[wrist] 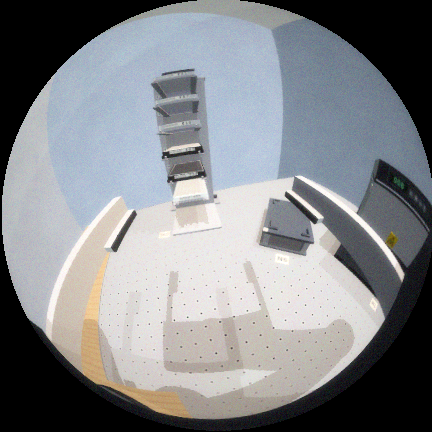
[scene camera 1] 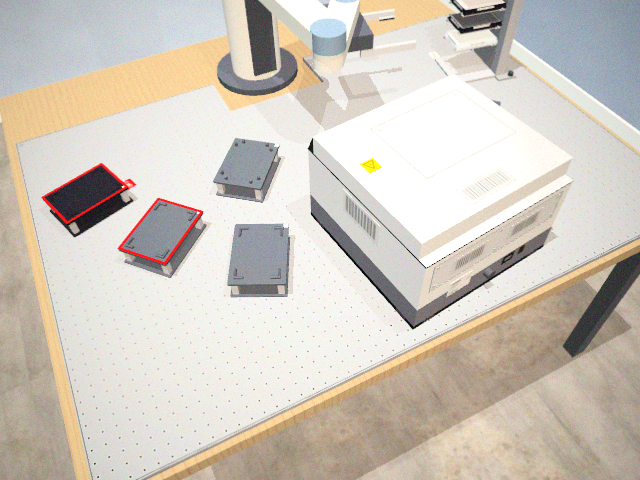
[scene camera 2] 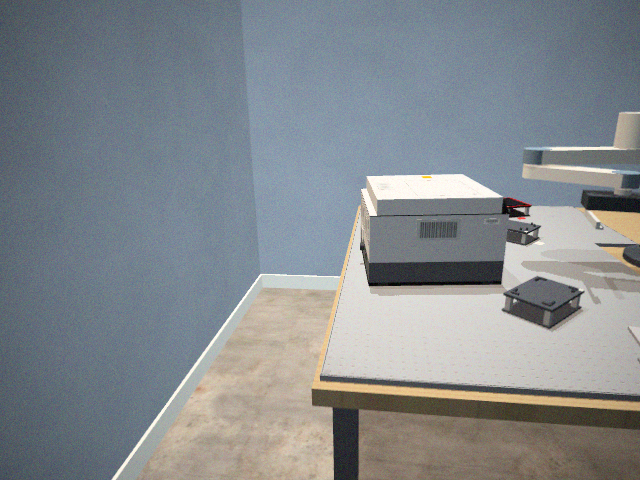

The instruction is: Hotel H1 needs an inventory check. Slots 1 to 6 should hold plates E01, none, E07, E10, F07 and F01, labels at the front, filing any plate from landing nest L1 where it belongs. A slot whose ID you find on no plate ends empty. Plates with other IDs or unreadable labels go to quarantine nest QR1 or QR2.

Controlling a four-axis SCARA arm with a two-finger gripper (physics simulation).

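Note:
The hotel stands beyond my gripper. In its lower levels are a white plate, a dark plate and a black-edged plate with a pale top. Three grey levels above show small front markings; whether plates lie there is unclear. The ID labels are too small to read. My gripper is open and empty, its fingers pointing toward the hotel. Two red-edged nests, one black and one grey, bear no visible plate; their names and L1 cannot be read.
A large white device stands to the right of my gripper in the wrist view. A grey stand is between it and the hotel. Two more grey stands are on the device's other side.

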